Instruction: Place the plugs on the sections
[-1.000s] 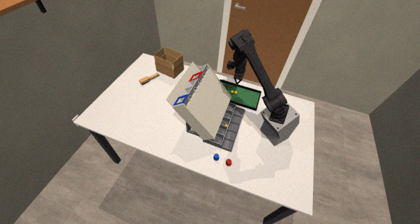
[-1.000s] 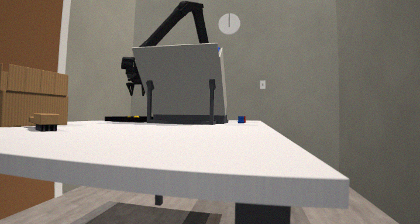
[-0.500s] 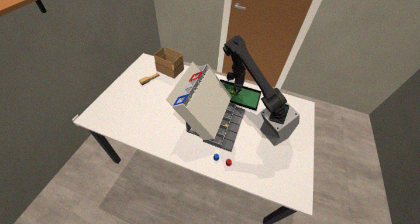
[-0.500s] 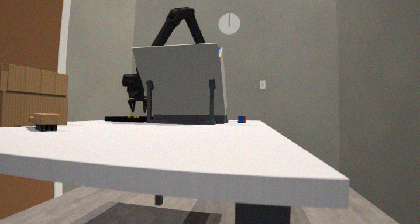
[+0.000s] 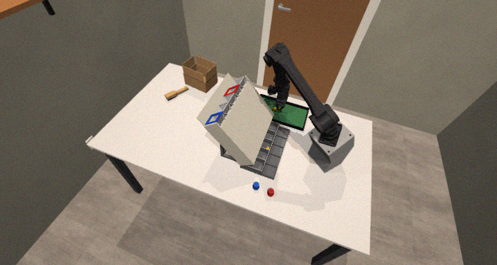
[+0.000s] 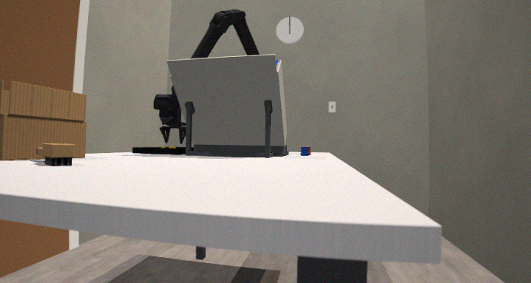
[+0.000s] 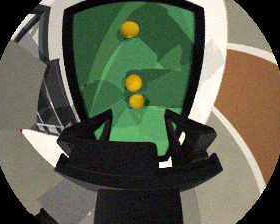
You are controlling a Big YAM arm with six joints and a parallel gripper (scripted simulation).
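Now: hand 5 cm above the green marble tray, 1 cm to the right of it and 1 cm past it. From my hand the other things lie so: grey cover 35 cm to the left, 15 cm above, 4 cm ahead.
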